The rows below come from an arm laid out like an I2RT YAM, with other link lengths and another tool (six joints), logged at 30 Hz.
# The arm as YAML. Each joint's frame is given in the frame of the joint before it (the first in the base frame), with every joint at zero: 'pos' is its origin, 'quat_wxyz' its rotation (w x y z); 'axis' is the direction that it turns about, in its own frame. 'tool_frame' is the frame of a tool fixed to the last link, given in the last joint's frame.
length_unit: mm
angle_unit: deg
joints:
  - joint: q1
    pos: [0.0, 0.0, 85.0]
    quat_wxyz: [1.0, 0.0, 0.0, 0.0]
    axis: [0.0, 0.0, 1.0]
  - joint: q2
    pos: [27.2, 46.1, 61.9]
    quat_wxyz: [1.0, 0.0, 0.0, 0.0]
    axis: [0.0, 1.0, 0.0]
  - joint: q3
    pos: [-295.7, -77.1, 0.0]
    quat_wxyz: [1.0, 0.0, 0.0, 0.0]
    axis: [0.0, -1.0, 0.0]
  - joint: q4
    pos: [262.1, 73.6, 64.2]
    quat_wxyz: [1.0, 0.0, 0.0, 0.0]
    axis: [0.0, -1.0, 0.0]
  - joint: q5
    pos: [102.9, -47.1, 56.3]
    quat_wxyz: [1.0, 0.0, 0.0, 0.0]
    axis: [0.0, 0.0, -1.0]
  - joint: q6
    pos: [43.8, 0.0, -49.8]
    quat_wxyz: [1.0, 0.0, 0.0, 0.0]
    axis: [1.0, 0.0, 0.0]
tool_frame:
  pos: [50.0, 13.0, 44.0]
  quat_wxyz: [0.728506, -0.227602, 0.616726, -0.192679]
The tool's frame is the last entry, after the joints.
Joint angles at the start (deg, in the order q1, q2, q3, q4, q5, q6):
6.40, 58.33, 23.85, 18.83, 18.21, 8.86
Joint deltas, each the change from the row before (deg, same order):
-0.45, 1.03, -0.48, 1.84, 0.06, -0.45
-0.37, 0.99, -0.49, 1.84, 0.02, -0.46
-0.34, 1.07, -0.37, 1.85, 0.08, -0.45
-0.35, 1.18, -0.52, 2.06, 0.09, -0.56
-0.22, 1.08, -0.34, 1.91, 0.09, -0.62
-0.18, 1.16, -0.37, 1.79, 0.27, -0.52
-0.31, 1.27, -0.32, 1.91, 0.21, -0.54
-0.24, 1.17, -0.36, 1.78, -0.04, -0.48
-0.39, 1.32, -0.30, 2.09, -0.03, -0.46
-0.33, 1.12, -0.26, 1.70, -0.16, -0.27
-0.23, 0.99, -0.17, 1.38, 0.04, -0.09
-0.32, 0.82, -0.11, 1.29, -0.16, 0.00
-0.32, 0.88, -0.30, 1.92, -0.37, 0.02
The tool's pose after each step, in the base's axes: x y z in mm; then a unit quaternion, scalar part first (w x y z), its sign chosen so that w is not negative. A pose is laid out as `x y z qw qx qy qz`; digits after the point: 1 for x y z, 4 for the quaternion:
328.2 6.3 298.1 0.6299 -0.1440 0.7312 -0.2188
330.0 4.6 295.4 0.6305 -0.1440 0.7293 -0.2232
332.1 3.1 293.3 0.6313 -0.1437 0.7272 -0.2279
334.0 1.5 290.1 0.6315 -0.1441 0.7253 -0.2331
335.9 0.7 288.3 0.6326 -0.1455 0.7225 -0.2381
337.8 -0.3 285.4 0.6321 -0.1461 0.7210 -0.2434
339.9 -1.9 282.7 0.6317 -0.1462 0.7194 -0.2492
341.7 -2.8 279.8 0.6317 -0.1476 0.7179 -0.2525
343.8 -4.6 277.6 0.6328 -0.1474 0.7154 -0.2569
345.4 -6.0 275.4 0.6338 -0.1472 0.7138 -0.2592
346.9 -7.3 273.5 0.6344 -0.1456 0.7128 -0.2613
348.2 -8.9 272.6 0.6363 -0.1435 0.7111 -0.2623
348.9 -10.3 272.2 0.6411 -0.1414 0.7072 -0.2623

